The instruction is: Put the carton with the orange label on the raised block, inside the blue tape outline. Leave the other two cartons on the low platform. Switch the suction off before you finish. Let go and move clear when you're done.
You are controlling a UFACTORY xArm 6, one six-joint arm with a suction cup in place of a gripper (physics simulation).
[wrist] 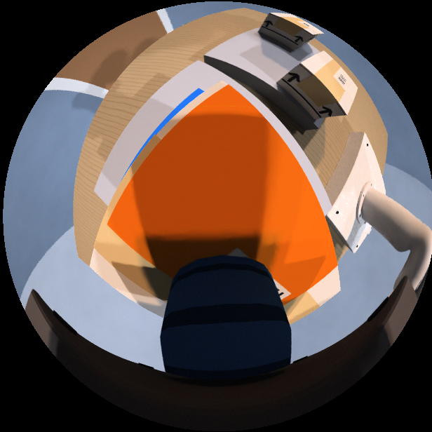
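Observation:
The carton with the orange label (215, 175) fills the middle of the wrist view, its label facing up. My suction cup (225, 280) is on the near part of its top and holds it. The carton is over the raised block (160, 105), whose pale top shows along its left and right sides. A strip of the blue tape outline (192, 97) shows along the carton's upper left edge; the rest is hidden. Whether the carton's underside touches the block is hidden. Another carton (312, 87) and a smaller-looking carton (290, 33) stand on the low platform (230, 52), upper right.
The wooden table top (200, 37) extends around the block and platform. A pale mounting plate (350, 185) with a thick curved arm part (395, 220) stands at the right, near the carton's right side. The platform lies close beside the block.

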